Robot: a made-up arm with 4 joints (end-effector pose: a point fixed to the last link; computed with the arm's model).
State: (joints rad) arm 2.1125 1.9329 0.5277 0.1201
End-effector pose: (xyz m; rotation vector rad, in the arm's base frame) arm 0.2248 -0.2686 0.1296 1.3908 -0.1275 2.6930
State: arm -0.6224 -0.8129 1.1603 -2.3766
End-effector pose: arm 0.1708 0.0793 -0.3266 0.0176 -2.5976 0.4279
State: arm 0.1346 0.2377 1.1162 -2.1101
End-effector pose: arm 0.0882 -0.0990 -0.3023 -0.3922 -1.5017 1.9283
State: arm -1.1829 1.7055 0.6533 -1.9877
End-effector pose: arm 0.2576 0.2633 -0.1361 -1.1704 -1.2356 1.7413
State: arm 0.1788 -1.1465 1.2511 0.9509
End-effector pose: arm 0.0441 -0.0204 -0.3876 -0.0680 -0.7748 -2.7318
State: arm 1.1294 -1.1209 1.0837 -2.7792
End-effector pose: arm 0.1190 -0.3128 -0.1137 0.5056 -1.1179 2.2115
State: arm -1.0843 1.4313 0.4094 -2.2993
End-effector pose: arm 0.2348 0.2676 -0.1510 -1.3597 -1.1873 1.8870
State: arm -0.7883 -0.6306 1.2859 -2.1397
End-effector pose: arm 0.1955 0.1267 -0.3162 0.0605 -2.5887 0.1612
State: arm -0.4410 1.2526 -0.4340 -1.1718
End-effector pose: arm 0.0873 0.1004 -0.2735 0.4446 1.8284 -1.2141
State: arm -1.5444 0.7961 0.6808 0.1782
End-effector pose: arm 0.3213 0.2691 -0.1723 0.8173 1.7883 1.7270
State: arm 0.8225 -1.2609 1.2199 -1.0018
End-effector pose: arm 0.0448 -0.3407 -0.2765 0.2851 -2.0961 -0.1441
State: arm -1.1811 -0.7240 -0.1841 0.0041
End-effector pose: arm 0.2808 0.2095 -0.2530 0.5402 0.3412 1.6694
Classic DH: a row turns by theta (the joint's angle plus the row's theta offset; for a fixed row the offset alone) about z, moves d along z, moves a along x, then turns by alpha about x. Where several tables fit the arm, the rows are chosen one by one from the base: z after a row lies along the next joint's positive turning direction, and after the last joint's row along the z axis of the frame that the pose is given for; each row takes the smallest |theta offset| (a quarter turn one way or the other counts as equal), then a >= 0, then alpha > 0; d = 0 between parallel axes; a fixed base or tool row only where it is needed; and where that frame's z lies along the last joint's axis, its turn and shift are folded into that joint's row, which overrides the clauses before.
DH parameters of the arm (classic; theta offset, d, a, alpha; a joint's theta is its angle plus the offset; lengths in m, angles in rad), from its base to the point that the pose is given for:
base (fixed): 1.2278 0.0299 0.0268 -1.1873
joint 1: 0.5253 -0.7246 0.1262 -0.5684
joint 2: 1.0756 0.6317 -0.0197 1.5034
joint 3: -0.7772 0.0242 0.015 1.9353
joint 4: -0.8809 0.0788 0.0711 -1.863
tool (fixed): 1.4441 0.0187 0 0

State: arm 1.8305 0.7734 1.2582 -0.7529
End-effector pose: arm 0.1785 -0.3233 0.1275 -0.0613 -0.8461 2.8469
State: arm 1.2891 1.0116 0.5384 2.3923
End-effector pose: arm 0.0822 -0.3561 -0.1915 0.7721 -1.8973 -1.2473
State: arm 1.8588 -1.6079 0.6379 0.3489
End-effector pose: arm 0.1425 -0.3738 0.0151 -0.2106 -2.1641 -1.2198
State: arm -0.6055 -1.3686 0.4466 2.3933
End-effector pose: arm 0.1547 0.0564 -0.2836 -0.5000 -1.9783 1.1617
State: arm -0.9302 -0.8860 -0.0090 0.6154
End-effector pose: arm 0.2575 0.1707 -0.2668 0.0206 -0.0560 1.7692
